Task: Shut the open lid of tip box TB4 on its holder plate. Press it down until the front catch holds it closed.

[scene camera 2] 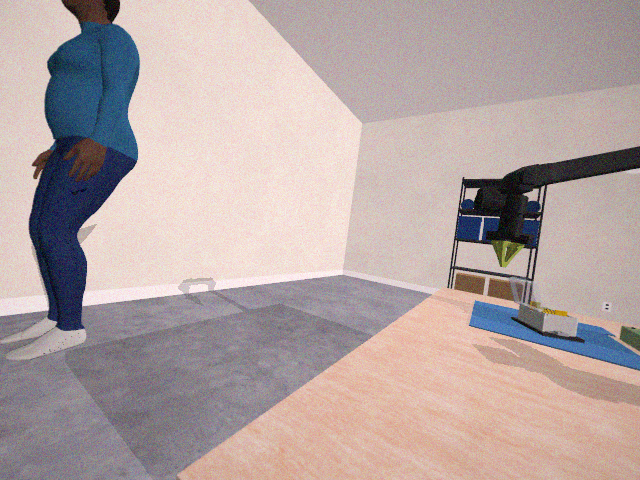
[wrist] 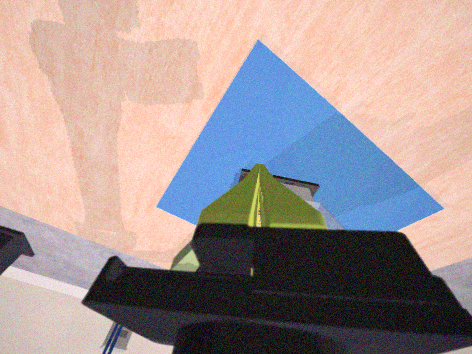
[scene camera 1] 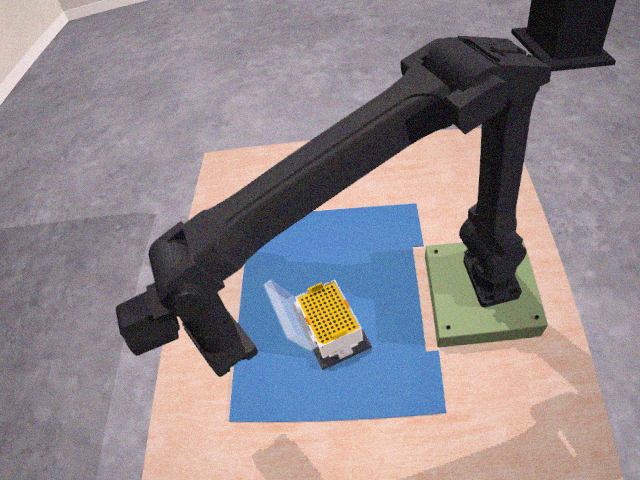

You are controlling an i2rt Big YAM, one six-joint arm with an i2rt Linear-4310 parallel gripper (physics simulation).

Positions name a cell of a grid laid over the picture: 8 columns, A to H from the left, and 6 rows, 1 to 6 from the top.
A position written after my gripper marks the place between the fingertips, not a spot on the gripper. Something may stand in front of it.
My gripper (scene camera 1: C5) is shut, holding nothing. Also in view: a yellow perforated tip rack (scene camera 1: E4). I also see a clear lid (scene camera 1: D4) and a blue mat (scene camera 1: E4).
The clear lid is seen too in scene camera 2 (scene camera 2: G4). My gripper also shows in scene camera 2 (scene camera 2: G4) and in the wrist view (wrist: E3). The blue mat also shows in scene camera 2 (scene camera 2: H5) and in the wrist view (wrist: E2).
